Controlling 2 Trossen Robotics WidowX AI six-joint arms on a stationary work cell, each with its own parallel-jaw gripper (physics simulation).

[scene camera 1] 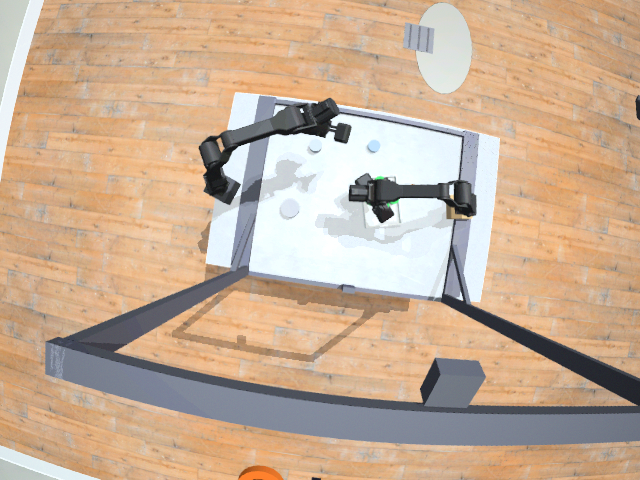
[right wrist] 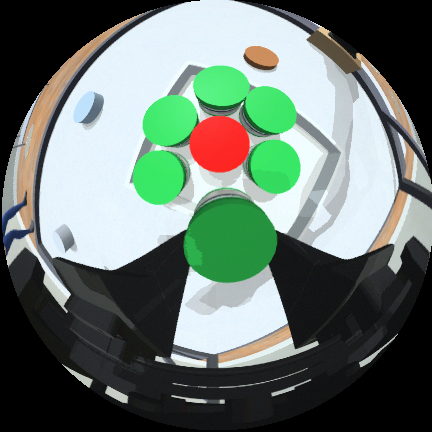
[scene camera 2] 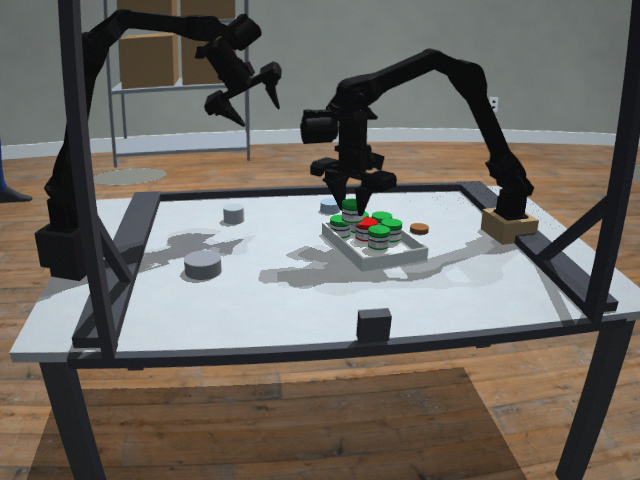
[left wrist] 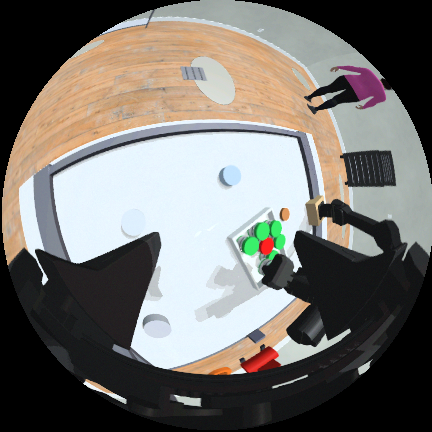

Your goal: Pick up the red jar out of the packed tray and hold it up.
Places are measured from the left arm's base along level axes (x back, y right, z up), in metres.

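Pixels of known places: left gripper, between the fingertips: (scene camera 1: 335, 133) (scene camera 2: 261, 117) (left wrist: 229, 238); right gripper, between the fingertips: (right wrist: 227, 235) (scene camera 2: 351, 212); left arm's base, origin of its link: (scene camera 1: 219, 185) (scene camera 2: 66, 226); right arm's base, origin of its link: (scene camera 2: 510, 214) (left wrist: 320, 209).
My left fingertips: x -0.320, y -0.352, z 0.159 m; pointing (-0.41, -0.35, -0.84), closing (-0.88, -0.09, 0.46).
Ahead of a thing's pixels: the offset from my left fingertips to its top centre.
The red-lidded jar @(dx -0.257, dy +0.065, dz -0.206 m) (scene camera 2: 363, 230) (left wrist: 266, 246) (right wrist: 219, 144) stands upright in the pale tray @(dx -0.277, dy +0.087, dz -0.227 m) (scene camera 2: 395, 257) (right wrist: 320, 187), with several green-lidded jars @(dx -0.291, dy +0.103, dz -0.206 m) (scene camera 2: 378, 237) @(dx -0.233, dy +0.024, dz -0.206 m) (right wrist: 170, 120) around it. My right gripper (scene camera 2: 351, 209) (right wrist: 227, 235) is shut on another green-lidded jar @(dx -0.234, dy +0.114, dz -0.147 m) (scene camera 2: 352, 204) (right wrist: 227, 260), held upright above the tray, higher than the other lids and beside the red jar. My left gripper (scene camera 2: 261, 116) (left wrist: 229, 238) is open and empty, high above the table at the back left. In scene camera 1 the right arm hides the red jar.
A light blue cylinder @(dx -0.142, dy -0.107, dz -0.231 m) (scene camera 1: 373, 145) (scene camera 2: 328, 206) stands behind the tray. A brown disc @(dx -0.372, dy -0.027, dz -0.243 m) (scene camera 2: 419, 228) (right wrist: 261, 57) lies to its right. Two grey cylinders @(dx +0.070, dy +0.015, dz -0.220 m) (scene camera 2: 233, 213) @(dx +0.036, dy +0.293, dz -0.225 m) (scene camera 2: 202, 265) stand on the left. A tan block @(dx -0.589, dy -0.061, dz -0.204 m) (scene camera 2: 509, 224) is under the right arm's base.
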